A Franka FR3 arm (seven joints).
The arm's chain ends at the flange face. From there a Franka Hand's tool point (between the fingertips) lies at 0.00 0.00 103.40 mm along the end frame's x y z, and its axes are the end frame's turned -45 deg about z.
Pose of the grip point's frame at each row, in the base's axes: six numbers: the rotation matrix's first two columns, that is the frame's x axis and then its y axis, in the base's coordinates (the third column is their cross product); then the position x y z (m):
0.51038, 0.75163, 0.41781, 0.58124, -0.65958, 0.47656, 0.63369, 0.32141, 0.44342
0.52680, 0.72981, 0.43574, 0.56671, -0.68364, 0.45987, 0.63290, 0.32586, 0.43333
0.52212, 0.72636, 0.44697, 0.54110, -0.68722, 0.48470, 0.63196, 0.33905, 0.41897
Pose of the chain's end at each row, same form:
0.77189, 0.06509, 0.63242, 0.05011, -0.99788, 0.04154, 0.56816, 0.32145, 0.52340
0.77323, 0.03265, 0.63329, 0.02822, -0.99946, 0.01706, 0.56740, 0.32538, 0.51333
0.75181, 0.02768, 0.65879, 0.01342, -0.99955, 0.02668, 0.56380, 0.34021, 0.49671

